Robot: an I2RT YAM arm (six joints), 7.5 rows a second.
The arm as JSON. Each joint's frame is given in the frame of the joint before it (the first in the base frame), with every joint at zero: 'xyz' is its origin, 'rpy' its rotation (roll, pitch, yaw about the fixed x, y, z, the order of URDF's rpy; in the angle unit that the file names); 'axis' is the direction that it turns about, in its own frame. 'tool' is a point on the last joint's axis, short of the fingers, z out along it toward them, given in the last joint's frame.
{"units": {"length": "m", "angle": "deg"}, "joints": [
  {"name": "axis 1", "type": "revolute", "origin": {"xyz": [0.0, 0.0, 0.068], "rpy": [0.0, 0.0, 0.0]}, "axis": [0.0, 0.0, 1.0]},
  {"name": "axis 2", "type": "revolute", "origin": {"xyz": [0.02, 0.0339, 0.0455], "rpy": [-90.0, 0.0, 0.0]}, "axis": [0.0, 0.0, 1.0]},
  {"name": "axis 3", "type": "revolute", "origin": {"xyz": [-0.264, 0.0, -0.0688], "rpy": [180.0, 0.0, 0.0]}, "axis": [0.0, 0.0, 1.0]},
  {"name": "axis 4", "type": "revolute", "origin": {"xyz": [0.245, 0.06, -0.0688], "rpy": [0.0, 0.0, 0.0]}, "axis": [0.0, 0.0, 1.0]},
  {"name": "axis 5", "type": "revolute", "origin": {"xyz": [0.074, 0.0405, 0.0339], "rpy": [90.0, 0.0, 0.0]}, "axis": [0.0, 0.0, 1.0]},
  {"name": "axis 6", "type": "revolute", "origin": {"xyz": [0.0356, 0.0, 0.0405], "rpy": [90.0, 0.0, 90.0]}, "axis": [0.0, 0.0, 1.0]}
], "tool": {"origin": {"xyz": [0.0, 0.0, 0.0], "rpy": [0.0, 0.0, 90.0]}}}
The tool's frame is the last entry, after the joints.
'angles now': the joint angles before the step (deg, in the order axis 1, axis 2, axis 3, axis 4, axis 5, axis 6). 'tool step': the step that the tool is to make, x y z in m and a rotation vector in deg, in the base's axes. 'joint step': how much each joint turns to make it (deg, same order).
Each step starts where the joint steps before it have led.
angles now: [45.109, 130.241, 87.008, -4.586, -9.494, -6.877]
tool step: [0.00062, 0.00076, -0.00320, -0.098, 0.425, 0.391]
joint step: [-0.021, 0.599, 0.354, -0.150, -0.448, -0.153]
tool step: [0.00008, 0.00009, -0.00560, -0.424, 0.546, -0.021]
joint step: [-0.003, 0.734, 0.071, -0.010, -0.054, 0.072]
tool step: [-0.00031, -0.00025, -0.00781, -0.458, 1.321, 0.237]
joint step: [-0.042, 0.989, 0.117, -0.351, -0.646, 0.188]
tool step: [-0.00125, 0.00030, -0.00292, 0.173, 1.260, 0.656]
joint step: [0.045, 0.341, 0.055, -0.447, -1.171, 0.178]
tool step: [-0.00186, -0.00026, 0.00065, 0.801, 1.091, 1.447]
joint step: [-0.006, -0.264, -0.282, -0.251, -1.954, -0.294]
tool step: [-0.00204, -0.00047, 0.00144, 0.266, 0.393, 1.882]
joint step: [0.023, -0.395, -0.265, -0.519, -1.526, -1.198]
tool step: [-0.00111, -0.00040, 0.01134, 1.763, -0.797, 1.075]
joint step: [-0.027, -1.683, -0.618, 0.626, -1.225, -0.438]
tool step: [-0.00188, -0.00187, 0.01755, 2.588, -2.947, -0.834]
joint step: [0.058, -2.972, -1.956, 3.038, 0.793, 0.505]
